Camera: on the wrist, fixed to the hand. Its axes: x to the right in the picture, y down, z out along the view.
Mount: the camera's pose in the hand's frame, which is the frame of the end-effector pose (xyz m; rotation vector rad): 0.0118 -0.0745 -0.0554 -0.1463 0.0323 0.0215
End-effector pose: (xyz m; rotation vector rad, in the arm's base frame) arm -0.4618 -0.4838 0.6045 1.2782 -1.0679 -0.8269
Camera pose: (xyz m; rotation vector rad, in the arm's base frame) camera -0.3997 -0.4868 0.5345 1.1515 -0.9759 -0.8497
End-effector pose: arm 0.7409 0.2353 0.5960 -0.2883 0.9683 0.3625
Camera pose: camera 0.7372 0.1482 0.5621 -0.4180 0.9789 0.4505
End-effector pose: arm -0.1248 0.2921 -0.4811 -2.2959 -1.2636 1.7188
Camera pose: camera -0.1229 0.3736 -0.4351 2.2667 1.3229 -1.5406
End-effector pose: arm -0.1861 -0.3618 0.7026 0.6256 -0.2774 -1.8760
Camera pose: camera -0.2184 -0.3383 0.6180 0.5505 -0.1240 -1.8450
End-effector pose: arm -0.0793 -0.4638 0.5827 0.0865 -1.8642 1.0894
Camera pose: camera -0.0127 -0.4650 0.6484 -0.0355 -1.9134 0.9601
